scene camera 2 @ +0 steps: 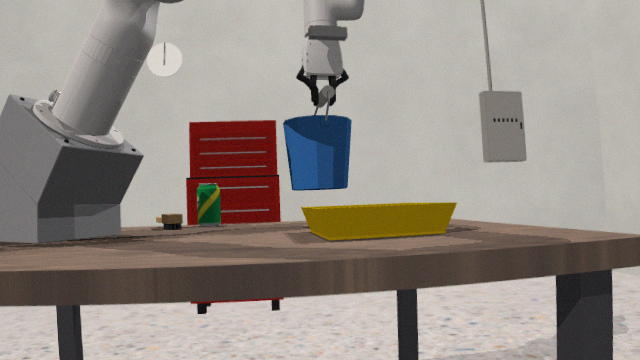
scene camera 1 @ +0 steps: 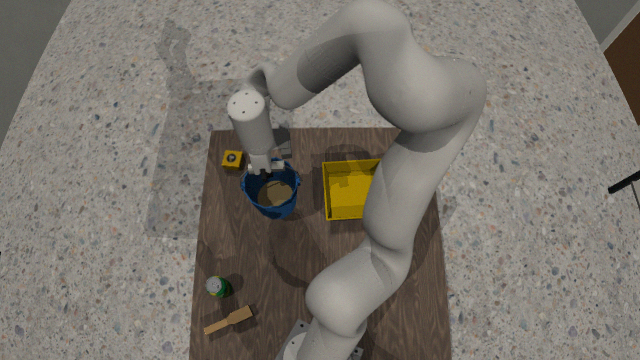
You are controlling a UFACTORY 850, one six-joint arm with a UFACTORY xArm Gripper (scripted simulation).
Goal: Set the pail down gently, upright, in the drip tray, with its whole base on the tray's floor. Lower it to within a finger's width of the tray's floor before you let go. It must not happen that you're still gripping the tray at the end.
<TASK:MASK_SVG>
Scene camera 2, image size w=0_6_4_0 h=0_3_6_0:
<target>gripper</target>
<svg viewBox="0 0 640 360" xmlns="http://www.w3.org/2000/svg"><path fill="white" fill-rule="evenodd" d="M306 37L302 46L302 68L296 78L304 82L311 90L311 101L314 102L314 106L319 103L319 92L316 86L317 80L329 80L329 85L335 90L335 95L330 99L329 106L332 106L336 102L336 88L349 78L343 68L340 43L334 40L308 40L308 37Z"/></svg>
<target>yellow drip tray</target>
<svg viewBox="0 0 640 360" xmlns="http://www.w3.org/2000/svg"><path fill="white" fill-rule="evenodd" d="M457 203L393 203L301 208L312 233L327 240L446 233L446 228Z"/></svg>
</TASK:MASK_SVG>
